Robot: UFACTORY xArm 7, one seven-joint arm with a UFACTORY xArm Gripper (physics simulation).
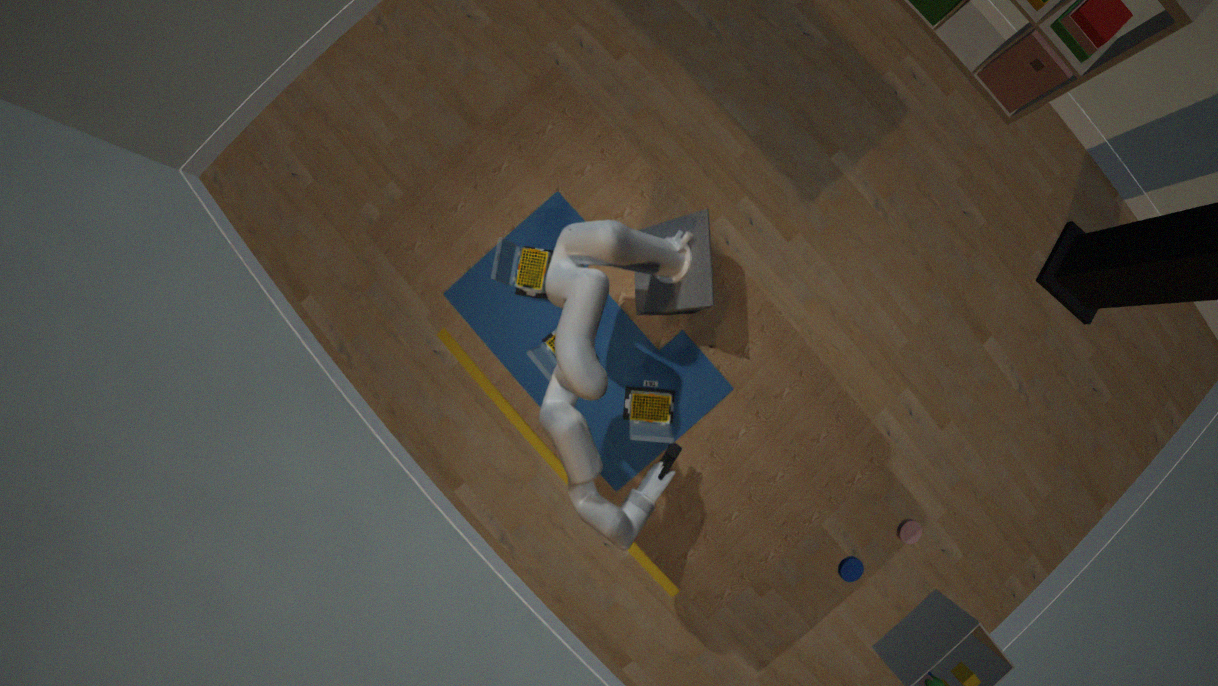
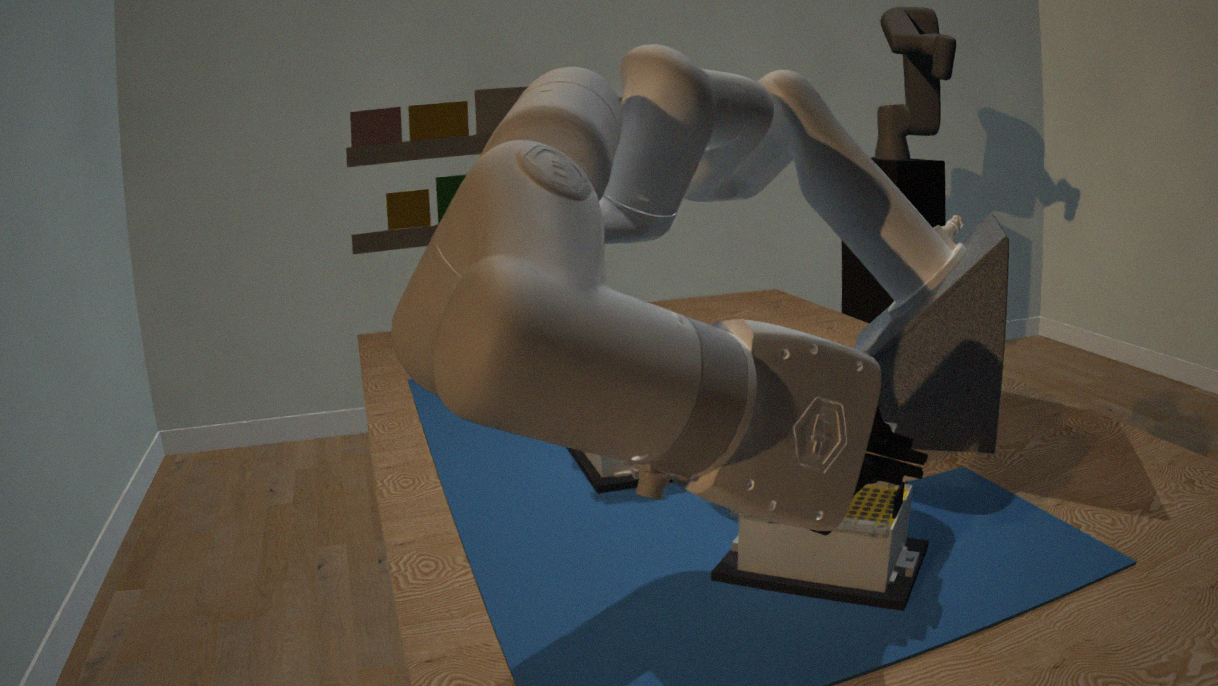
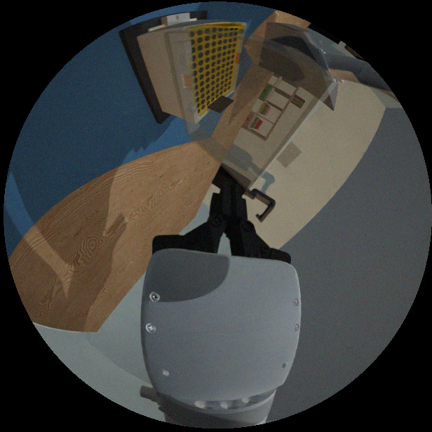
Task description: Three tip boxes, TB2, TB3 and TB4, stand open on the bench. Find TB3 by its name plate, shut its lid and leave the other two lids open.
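Places are measured from the arm's base along level axes (x ahead, y left, z up), in centimetres.
Where they show: gripper, fingertip midpoint: [image 1: 677, 445] [image 2: 909, 463]; arm's base at its link origin: [image 1: 672, 260] [image 2: 929, 283].
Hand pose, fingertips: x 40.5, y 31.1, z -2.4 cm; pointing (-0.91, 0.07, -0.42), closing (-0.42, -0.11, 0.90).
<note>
Things, the pixels of their top centre, and the offset from my fingertips. Level surfaces: height alone.
- blue mat at its surface level: dz -13.1 cm
- lower-right box at its top centre: [image 2: 834, 485] [image 1: 651, 404] dx -4.6, dy -11.4, dz -6.5 cm
- upper-left box at its top centre: [image 1: 530, 267] dx -16.9, dy -64.2, dz -5.7 cm
- middle box at its top centre: [image 1: 567, 349] dx -3.6, dy -41.1, dz -5.7 cm
Three tip boxes with yellow racks stand on the blue mat [image 1: 511, 328] [image 2: 1014, 545] [image 3: 85, 80]. The lower-right box [image 1: 650, 407] [image 2: 809, 553] [image 3: 162, 75] has its clear lid [image 1: 652, 432] [image 3: 240, 155] open; its name plate [image 1: 650, 383] is too small to read. The upper-left box [image 1: 532, 268] has its clear lid [image 1: 504, 262] open. The middle box [image 1: 550, 342] is mostly hidden by the arm; its clear lid [image 1: 539, 361] shows open. Their plates cannot be read. My gripper [image 1: 675, 447] [image 2: 922, 464] [image 3: 227, 192] is shut and empty, close beside the lower-right box's open lid; contact is unclear.
The arm's grey wedge base [image 1: 694, 289] [image 2: 954, 357] stands beside the mat. The arm's links pass above the middle box. A yellow strip [image 1: 502, 404] runs along one side. A black pedestal [image 1: 1133, 264] [image 2: 929, 187] stands farther away, with a brown arm [image 2: 922, 93] on it.
</note>
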